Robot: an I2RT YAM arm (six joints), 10 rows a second.
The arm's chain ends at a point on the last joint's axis. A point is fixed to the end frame.
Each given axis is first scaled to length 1.
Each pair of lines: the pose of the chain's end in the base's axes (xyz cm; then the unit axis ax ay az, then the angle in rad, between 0 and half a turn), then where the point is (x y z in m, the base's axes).
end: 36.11 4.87 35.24 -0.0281 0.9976 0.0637 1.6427
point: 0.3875 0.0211 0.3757
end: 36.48 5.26 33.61 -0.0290 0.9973 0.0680 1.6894
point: 0.3925 0.0252 0.3581
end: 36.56 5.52 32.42 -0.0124 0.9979 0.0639 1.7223
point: 0.3934 0.0270 0.3449
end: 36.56 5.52 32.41 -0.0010 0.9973 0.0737 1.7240
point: 0.3934 0.0264 0.3441
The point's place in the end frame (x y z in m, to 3 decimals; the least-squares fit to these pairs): -0.026 -0.029 0.022
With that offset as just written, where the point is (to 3 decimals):
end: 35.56 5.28 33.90 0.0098 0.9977 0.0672 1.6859
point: 0.382 0.023 0.360
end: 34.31 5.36 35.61 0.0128 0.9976 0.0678 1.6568
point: 0.369 0.024 0.378
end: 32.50 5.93 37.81 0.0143 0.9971 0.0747 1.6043
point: 0.350 0.030 0.401
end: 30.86 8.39 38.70 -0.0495 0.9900 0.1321 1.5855
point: 0.336 0.057 0.411
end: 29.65 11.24 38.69 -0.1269 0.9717 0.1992 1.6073
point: 0.327 0.090 0.411
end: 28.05 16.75 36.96 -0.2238 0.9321 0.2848 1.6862
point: 0.316 0.153 0.393
